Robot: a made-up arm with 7 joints.
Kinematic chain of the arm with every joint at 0, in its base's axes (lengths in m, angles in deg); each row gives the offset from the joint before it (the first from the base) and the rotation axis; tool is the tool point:
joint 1: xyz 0 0 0.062 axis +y
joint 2: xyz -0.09 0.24 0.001 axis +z
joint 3: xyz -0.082 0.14 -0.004 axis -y
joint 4: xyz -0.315 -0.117 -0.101 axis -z
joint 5: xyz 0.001 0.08 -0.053 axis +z
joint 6: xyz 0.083 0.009 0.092 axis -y
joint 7: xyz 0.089 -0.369 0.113 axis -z
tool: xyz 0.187 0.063 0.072
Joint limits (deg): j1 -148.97..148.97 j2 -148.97..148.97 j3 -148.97..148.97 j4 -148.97..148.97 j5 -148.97..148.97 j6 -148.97..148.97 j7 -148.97..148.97
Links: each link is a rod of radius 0.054 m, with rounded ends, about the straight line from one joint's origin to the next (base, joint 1, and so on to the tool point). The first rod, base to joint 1, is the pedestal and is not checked.
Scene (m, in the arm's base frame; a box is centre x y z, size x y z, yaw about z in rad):
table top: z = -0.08
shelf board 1: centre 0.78 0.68 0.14 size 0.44 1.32 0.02 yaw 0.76
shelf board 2: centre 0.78 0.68 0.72 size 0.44 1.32 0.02 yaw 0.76
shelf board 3: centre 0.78 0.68 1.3 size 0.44 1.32 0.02 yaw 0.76
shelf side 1: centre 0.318 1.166 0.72 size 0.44 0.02 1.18 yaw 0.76
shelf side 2: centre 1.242 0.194 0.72 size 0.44 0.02 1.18 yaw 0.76
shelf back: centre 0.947 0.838 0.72 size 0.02 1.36 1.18 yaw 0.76
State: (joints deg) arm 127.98 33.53 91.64 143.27 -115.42 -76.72 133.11
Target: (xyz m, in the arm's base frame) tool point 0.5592 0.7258 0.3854
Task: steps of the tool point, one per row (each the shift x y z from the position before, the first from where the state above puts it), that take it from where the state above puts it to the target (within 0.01 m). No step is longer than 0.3 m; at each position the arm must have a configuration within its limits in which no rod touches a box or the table.
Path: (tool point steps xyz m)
1: -0.1543 0.2169 0.1221
2: -0.2121 0.1096 0.1195
3: -0.1717 0.0073 0.1358
4: -0.0661 -0.0433 0.1425
5: 0.0515 -0.0394 0.1120
6: 0.1337 -0.0130 0.0407
7: 0.1594 -0.0018 -0.0491
8: 0.1334 -0.0243 -0.1228
9: 0.0749 -0.0721 -0.1557
10: 0.0067 -0.1216 -0.1465
11: 0.1170 0.1289 0.0331
12: 0.1268 0.1029 -0.0331

